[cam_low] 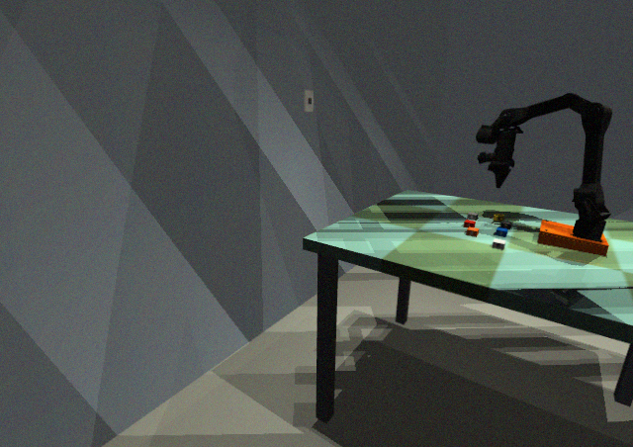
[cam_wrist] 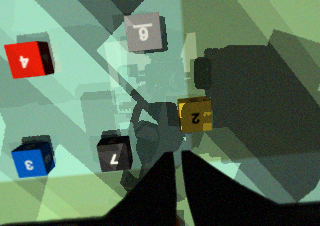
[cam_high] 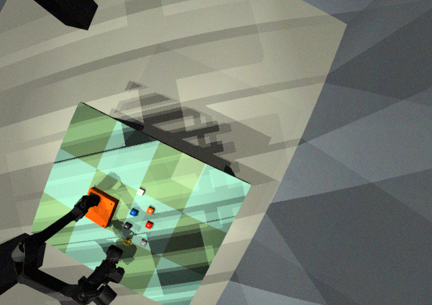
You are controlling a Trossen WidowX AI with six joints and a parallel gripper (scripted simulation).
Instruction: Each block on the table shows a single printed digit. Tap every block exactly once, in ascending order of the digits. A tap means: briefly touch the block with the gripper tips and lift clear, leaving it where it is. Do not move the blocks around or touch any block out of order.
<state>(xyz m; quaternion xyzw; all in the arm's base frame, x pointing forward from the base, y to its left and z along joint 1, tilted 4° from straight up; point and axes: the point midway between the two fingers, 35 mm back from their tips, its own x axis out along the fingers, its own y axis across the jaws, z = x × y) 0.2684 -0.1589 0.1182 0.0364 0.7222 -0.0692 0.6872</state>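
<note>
Right now the yellow block is 12 cm below my gripper tip, 2 cm to the right of it and 2 cm behind it. The rest, counted from my gripper tip: red block (12 cm to the left, 12 cm below, 7 cm ahead); grey block (12 cm below, 7 cm ahead, 1 cm to the left); black block (12 cm below, 7 cm to the left, 4 cm behind).
</note>
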